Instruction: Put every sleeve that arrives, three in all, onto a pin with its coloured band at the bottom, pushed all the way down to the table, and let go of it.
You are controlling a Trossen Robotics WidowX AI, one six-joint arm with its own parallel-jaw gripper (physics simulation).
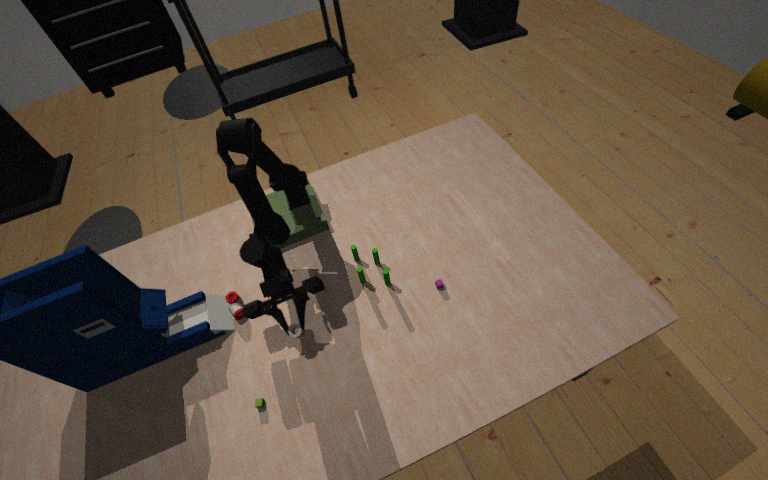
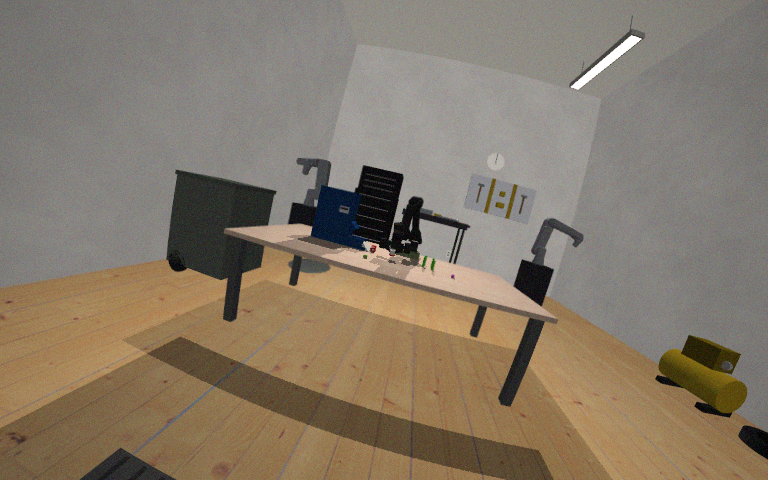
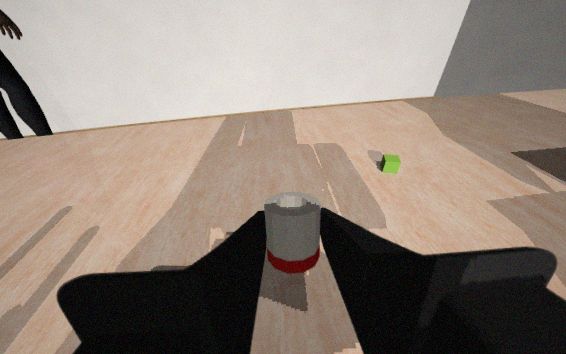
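My gripper (image 1: 295, 328) (image 3: 291, 216) is shut on a grey-white sleeve (image 1: 295, 331) (image 3: 292, 230). The sleeve is upright above the table, its red band at the bottom and its open bore at the top. Two other sleeves with red bands, one here (image 1: 232, 297) and one here (image 1: 238, 313), are at the end of the chute, left of the gripper. Four green pins stand upright right of the gripper: two at the back (image 1: 355, 253) (image 1: 375, 256) and two in front (image 1: 361, 275) (image 1: 386, 277). No sleeve is on them.
A blue dispenser (image 1: 113, 350) (image 2: 336, 217) with a pale chute (image 1: 219, 312) stands at the left. A lime cube (image 1: 259, 403) (image 3: 390, 164) lies in front of the gripper. A purple cube (image 1: 439, 284) (image 2: 452, 276) lies right of the pins. Dark shadows fall across the table.
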